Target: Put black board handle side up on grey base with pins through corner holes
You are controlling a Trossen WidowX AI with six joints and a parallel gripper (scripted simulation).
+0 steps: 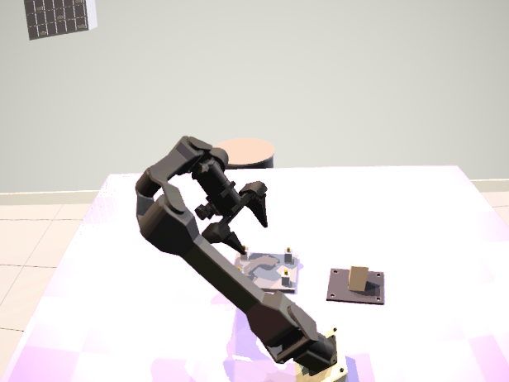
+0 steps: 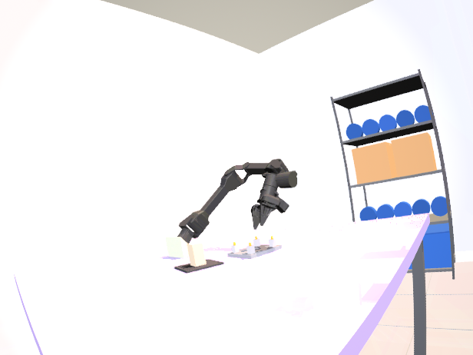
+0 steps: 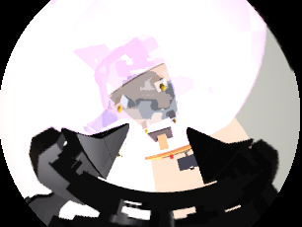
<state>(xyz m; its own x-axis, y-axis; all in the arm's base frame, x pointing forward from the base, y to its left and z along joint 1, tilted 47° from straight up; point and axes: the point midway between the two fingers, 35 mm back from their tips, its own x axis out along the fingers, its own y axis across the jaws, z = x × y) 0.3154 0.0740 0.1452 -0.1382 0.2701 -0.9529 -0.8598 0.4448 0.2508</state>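
Right now my gripper tip is 6 cm past the flat black board, 23 cm to the left of it and 6 cm above it. From my gripper tip the other things lie so: grey base (1 cm behind, 2 cm to the right, 8 cm below).
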